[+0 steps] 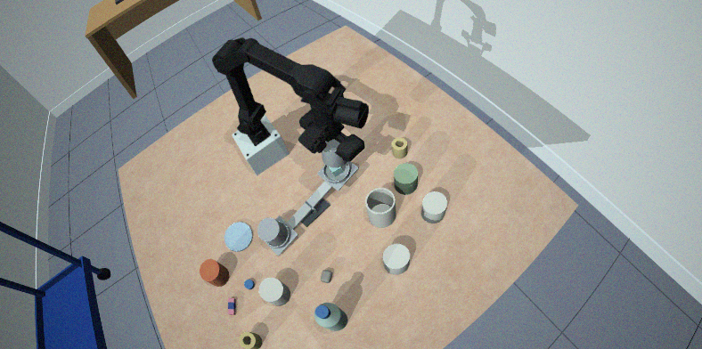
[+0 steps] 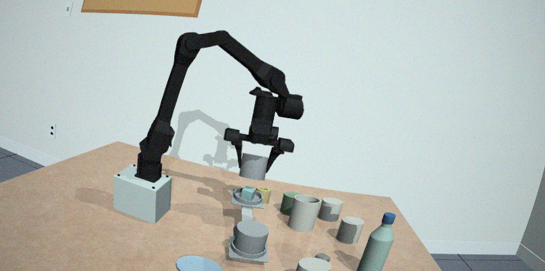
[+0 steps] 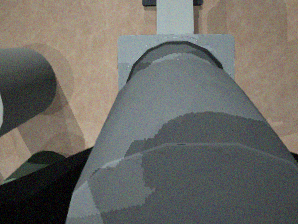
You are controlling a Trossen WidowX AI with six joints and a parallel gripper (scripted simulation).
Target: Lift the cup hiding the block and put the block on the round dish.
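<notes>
The teal block lies 7 cm below my gripper tip and 1 cm to the right of it. Also, from my gripper tip: balance beam (14 cm to the right, 12 cm below, 2 cm ahead); light blue round dish (38 cm to the right, 15 cm below, 5 cm behind); green cylinder (15 cm ahead, 13 cm to the left, 12 cm below).
</notes>
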